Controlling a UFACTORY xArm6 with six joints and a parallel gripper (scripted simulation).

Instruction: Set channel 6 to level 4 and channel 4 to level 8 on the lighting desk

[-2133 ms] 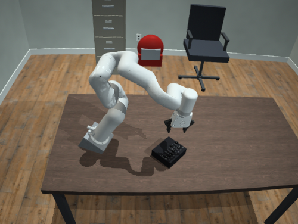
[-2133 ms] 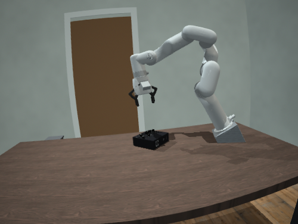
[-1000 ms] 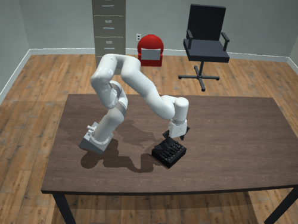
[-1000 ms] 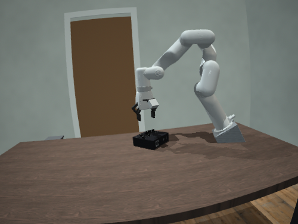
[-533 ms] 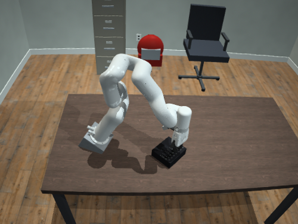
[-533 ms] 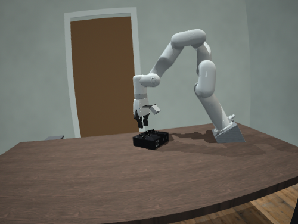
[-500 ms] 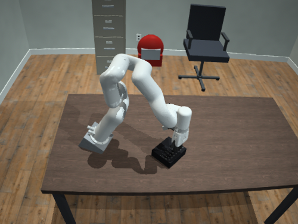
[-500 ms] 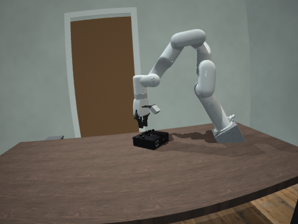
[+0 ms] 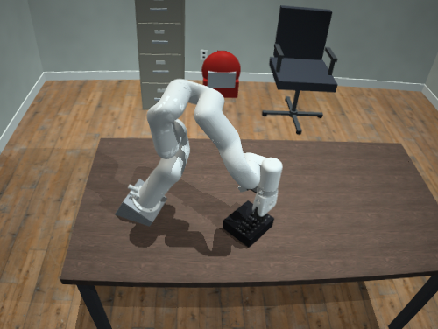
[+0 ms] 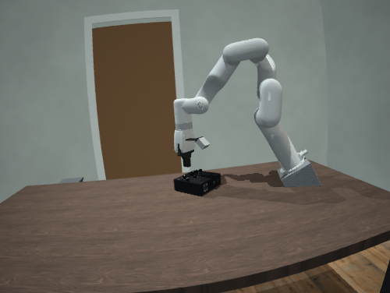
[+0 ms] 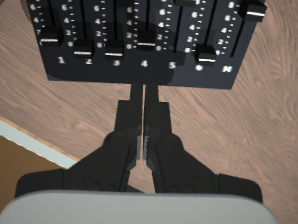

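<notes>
Now: the channel 4 fader cap 2 cm behind my hand, 2 cm to the left of it and 5 cm below it. From my hand the other things lie so: channel 6 cap (2 cm ahead, 4 cm to the left, 5 cm below); channel 2 cap (4 cm behind, 2 cm to the right, 5 cm below); channel 3 cap (3 cm behind, 1 cm to the right, 5 cm below).
</notes>
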